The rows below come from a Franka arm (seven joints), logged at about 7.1 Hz.
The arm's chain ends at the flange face. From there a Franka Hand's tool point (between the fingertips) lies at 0.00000 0.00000 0.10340 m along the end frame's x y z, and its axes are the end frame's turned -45 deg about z.
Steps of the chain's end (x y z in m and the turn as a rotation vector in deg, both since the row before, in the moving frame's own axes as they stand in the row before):
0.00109 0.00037 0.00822 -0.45 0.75 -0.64
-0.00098 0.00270 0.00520 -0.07 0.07 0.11
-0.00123 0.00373 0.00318 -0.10 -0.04 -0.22
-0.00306 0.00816 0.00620 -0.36 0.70 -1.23
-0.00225 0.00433 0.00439 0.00 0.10 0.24
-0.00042 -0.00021 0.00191 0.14 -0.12 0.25
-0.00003 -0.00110 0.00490 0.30 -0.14 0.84
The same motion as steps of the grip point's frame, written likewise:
0.00090 0.00256 0.00821 -0.85 0.21 -0.64
-0.00260 0.00139 0.00520 -0.10 0.00 0.11
-0.00369 0.00184 0.00318 -0.04 -0.10 -0.22
-0.00749 0.00495 0.00619 -0.75 0.24 -1.23
-0.00453 0.00160 0.00439 -0.07 0.07 0.24
-0.00012 -0.00078 0.00191 0.18 0.01 0.25
0.00096 -0.00136 0.00490 0.31 0.11 0.84

